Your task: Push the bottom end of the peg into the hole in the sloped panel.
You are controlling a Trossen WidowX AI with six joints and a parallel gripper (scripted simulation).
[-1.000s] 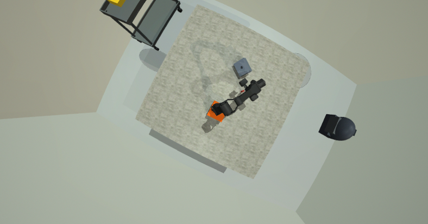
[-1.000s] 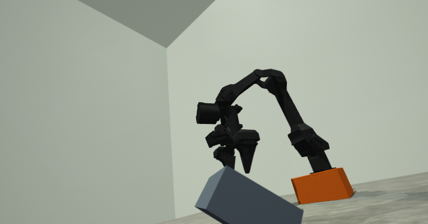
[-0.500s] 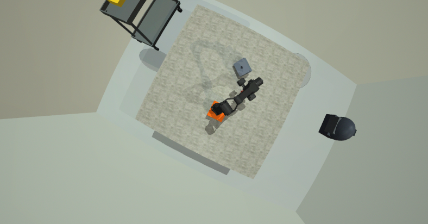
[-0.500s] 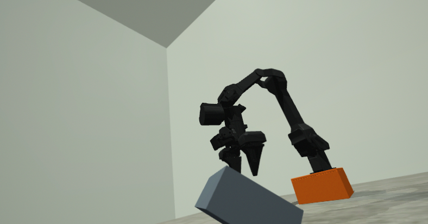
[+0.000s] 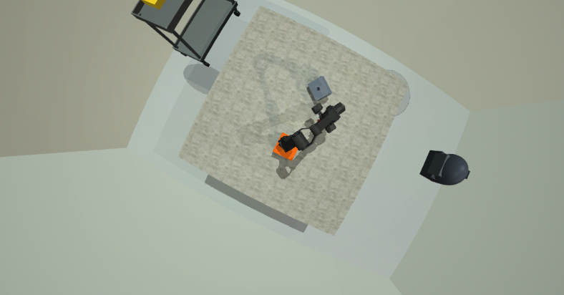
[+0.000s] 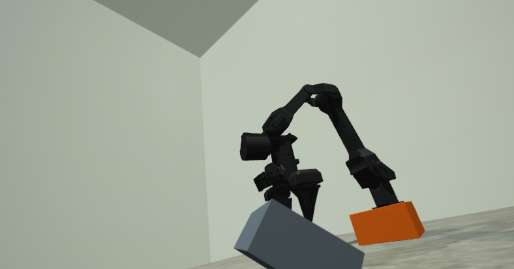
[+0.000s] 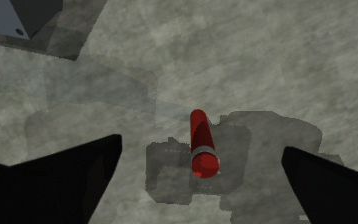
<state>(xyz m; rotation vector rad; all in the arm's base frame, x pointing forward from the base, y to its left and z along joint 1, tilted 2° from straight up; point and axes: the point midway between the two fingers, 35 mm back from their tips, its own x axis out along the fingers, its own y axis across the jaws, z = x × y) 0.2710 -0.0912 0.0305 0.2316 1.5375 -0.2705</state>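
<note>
The red round peg lies 10 mm below my gripper tip. The rest, counted from my gripper tip: sloped blue-grey panel: 170 mm ahead, 130 mm to the left, 20 mm below.
</note>
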